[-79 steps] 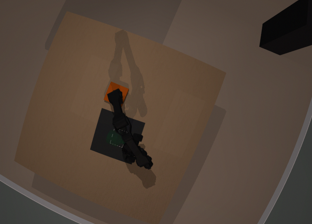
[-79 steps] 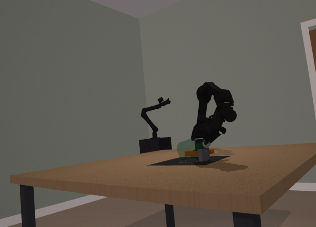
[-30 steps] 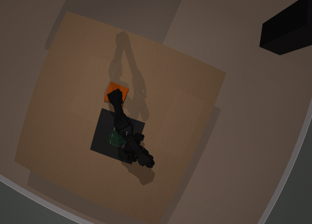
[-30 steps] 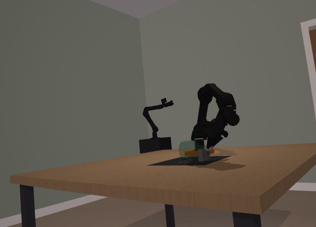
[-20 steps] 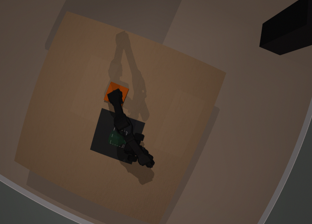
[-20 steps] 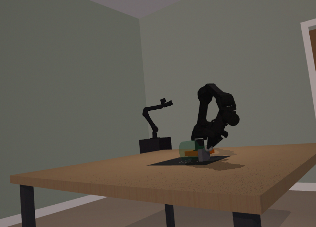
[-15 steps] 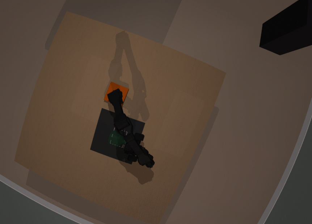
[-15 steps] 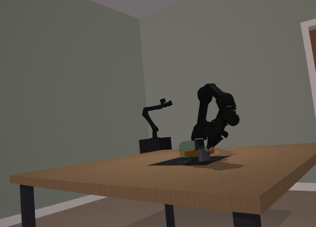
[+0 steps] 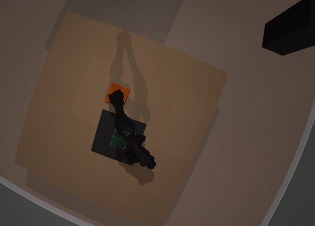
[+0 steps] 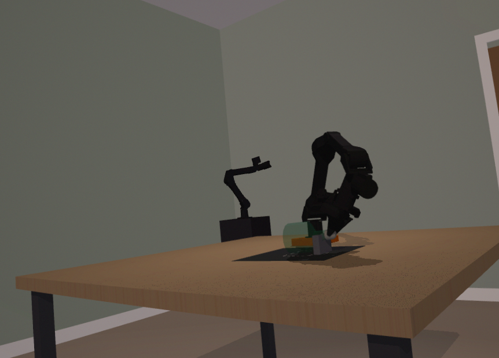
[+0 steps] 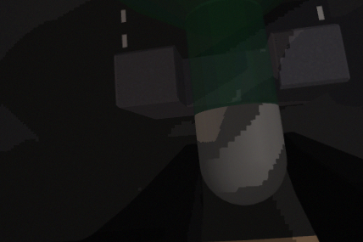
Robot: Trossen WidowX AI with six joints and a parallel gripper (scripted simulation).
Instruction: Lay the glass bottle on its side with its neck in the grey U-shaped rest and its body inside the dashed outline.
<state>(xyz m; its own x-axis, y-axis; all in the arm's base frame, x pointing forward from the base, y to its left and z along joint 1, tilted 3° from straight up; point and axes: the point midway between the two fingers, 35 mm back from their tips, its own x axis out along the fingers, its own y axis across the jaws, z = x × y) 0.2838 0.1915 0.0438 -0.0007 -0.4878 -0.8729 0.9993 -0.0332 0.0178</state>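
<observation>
My gripper tip is now 50 mm to the left of the green glass bottle. The rest, counted from my gripper tip: black mat (110 mm to the right, 50 mm below).
</observation>
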